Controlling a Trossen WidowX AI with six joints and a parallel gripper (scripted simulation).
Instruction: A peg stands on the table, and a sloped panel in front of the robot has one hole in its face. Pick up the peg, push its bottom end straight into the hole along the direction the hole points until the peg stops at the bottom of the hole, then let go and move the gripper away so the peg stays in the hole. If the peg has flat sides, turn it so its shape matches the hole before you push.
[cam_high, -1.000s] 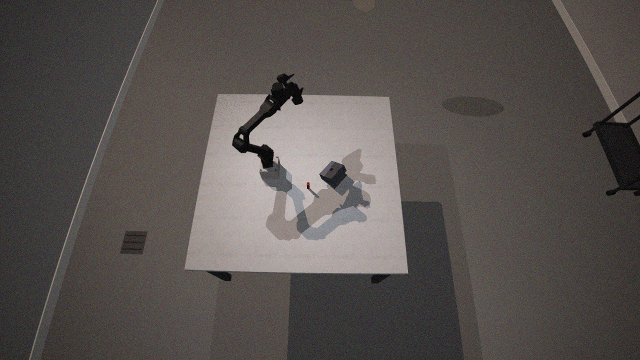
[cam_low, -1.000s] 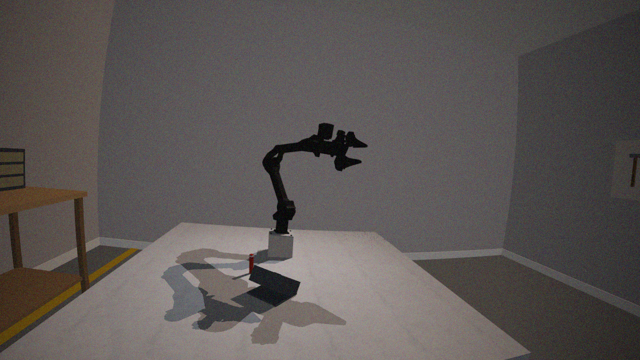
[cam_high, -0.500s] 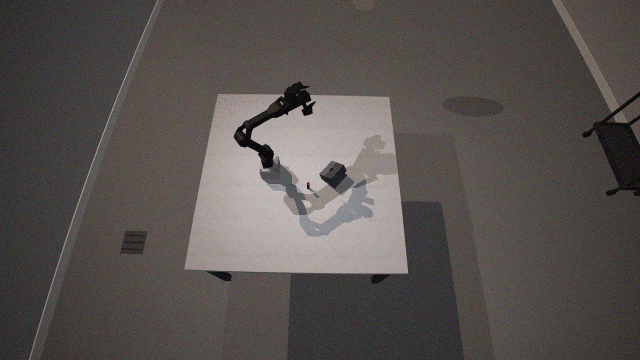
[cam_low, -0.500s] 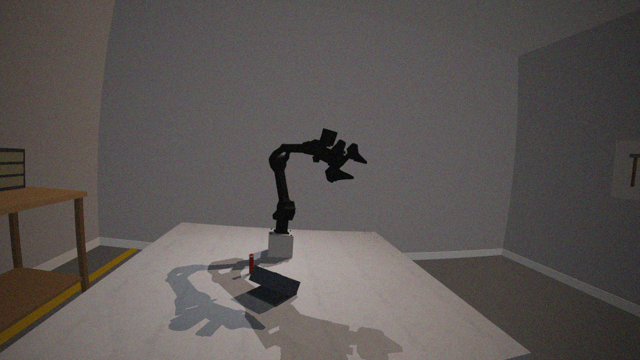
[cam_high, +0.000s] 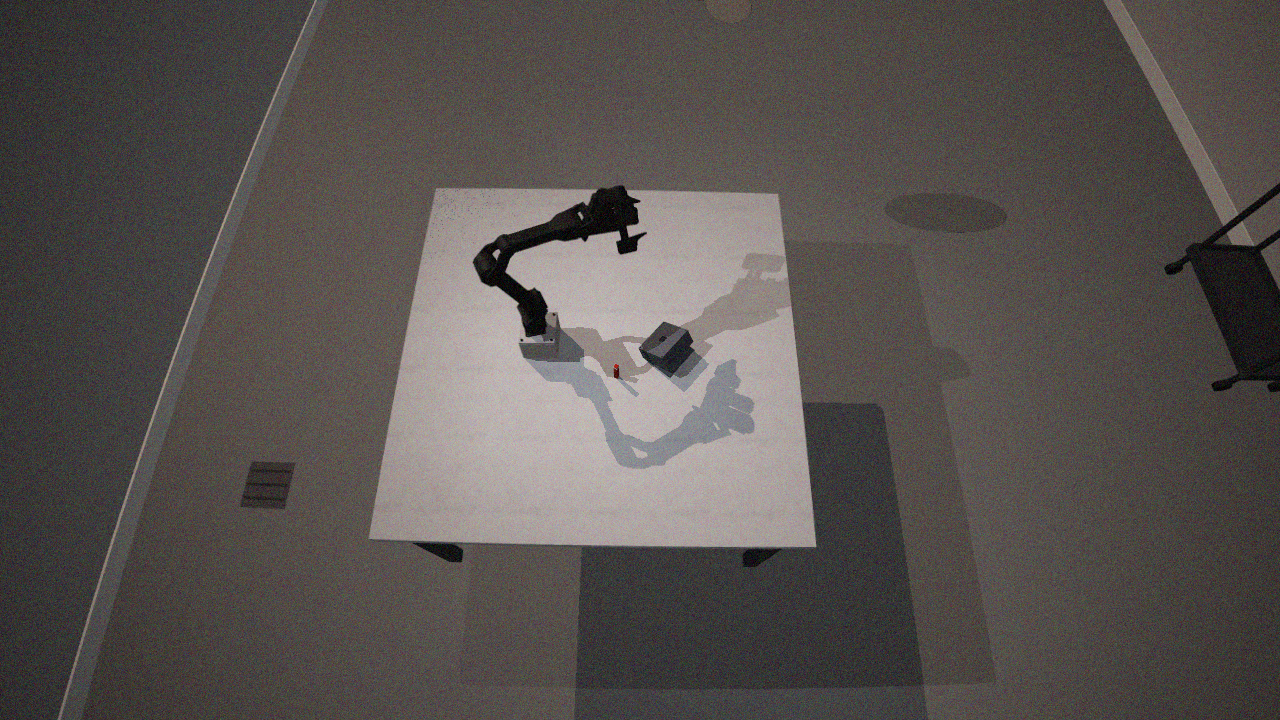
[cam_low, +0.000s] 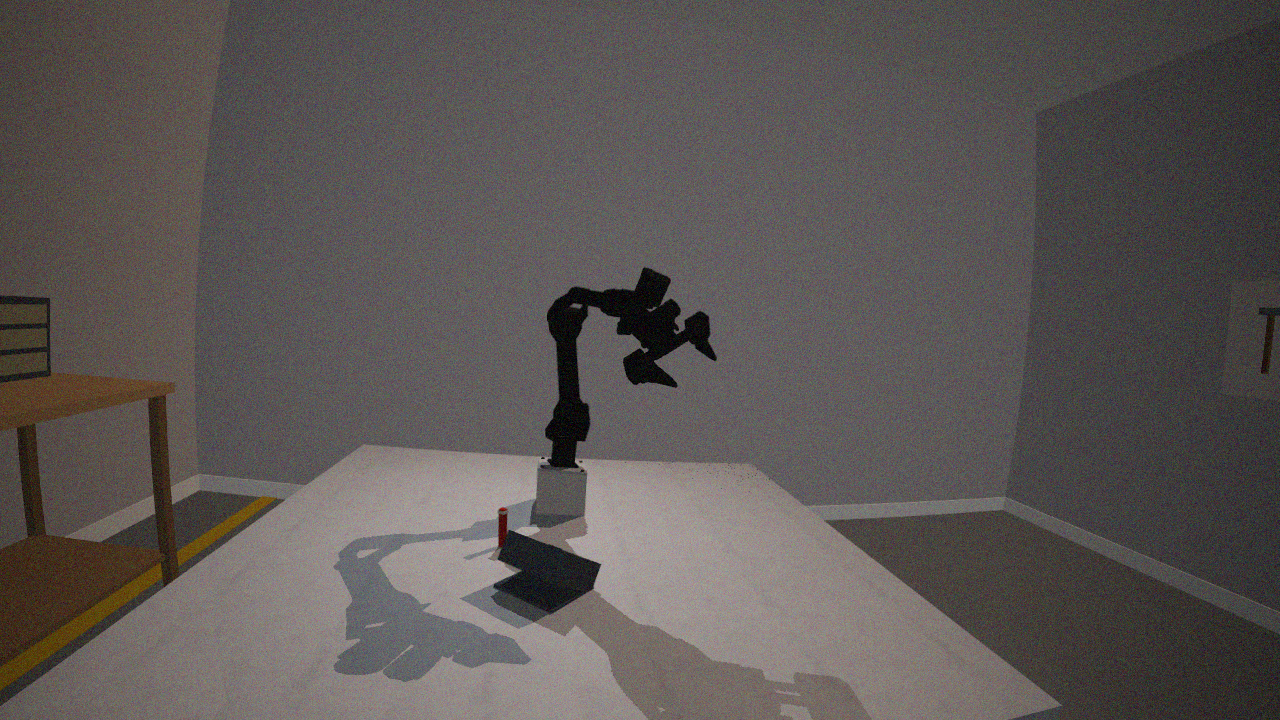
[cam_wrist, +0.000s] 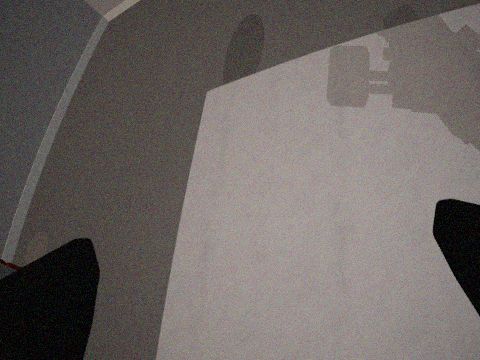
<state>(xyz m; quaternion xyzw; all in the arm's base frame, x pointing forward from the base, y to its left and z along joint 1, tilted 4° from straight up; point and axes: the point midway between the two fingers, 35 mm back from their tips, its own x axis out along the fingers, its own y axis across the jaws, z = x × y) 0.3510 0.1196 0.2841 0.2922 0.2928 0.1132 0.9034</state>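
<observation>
The peg is 32 cm to the right of my gripper tip, 32 cm below it and 14 cm behind it. The rest, counted from my gripper tip: panel (33 cm below, 26 cm to the right, 3 cm ahead).
</observation>
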